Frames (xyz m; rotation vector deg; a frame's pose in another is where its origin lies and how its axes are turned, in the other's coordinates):
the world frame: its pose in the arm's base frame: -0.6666 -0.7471 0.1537 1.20 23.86 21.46
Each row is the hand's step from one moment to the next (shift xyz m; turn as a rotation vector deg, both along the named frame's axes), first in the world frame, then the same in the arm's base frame.
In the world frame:
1: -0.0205 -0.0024 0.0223 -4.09 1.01 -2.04
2: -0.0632 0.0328 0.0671 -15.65 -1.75 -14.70
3: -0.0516 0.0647 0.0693 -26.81 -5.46 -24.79
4: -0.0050 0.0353 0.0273 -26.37 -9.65 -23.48
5: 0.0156 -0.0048 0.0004 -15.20 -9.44 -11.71
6: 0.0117 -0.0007 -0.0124 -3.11 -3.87 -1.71
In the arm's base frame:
1: -0.0076 -0.0084 0.0282 -4.63 -0.64 -0.17
2: -0.0383 0.0116 0.0893 -18.51 -8.08 -7.50
3: -0.0388 0.0456 0.0898 -30.68 -16.11 -12.73
4: -0.0057 0.0326 0.0303 -28.32 -19.79 -12.10
5: 0.0151 0.0012 -0.0062 -14.23 -14.91 -5.68
6: 0.0052 0.0029 -0.0160 -1.96 -4.82 -0.72

